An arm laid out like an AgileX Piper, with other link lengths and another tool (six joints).
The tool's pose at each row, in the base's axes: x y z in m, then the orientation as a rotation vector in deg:
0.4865 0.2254 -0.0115 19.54 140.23 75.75
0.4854 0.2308 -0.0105 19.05 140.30 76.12
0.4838 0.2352 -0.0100 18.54 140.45 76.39
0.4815 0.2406 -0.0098 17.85 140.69 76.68
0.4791 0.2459 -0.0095 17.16 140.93 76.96
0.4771 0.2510 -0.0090 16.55 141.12 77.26
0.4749 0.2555 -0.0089 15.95 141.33 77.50
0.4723 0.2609 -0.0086 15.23 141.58 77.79
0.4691 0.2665 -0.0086 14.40 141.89 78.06
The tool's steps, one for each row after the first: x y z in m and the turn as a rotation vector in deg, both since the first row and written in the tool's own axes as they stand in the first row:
0.0028 0.0037 0.0032 -0.24 0.34 -0.18
0.0058 0.0064 0.0056 -0.39 0.70 -0.39
0.0098 0.0094 0.0087 -0.54 1.18 -0.68
0.0139 0.0124 0.0116 -0.68 1.66 -0.97
0.0174 0.0154 0.0144 -0.85 2.10 -1.21
0.0211 0.0178 0.0169 -0.97 2.52 -1.46
0.0254 0.0209 0.0198 -1.11 3.03 -1.76
0.0303 0.0237 0.0228 -1.24 3.60 -2.11

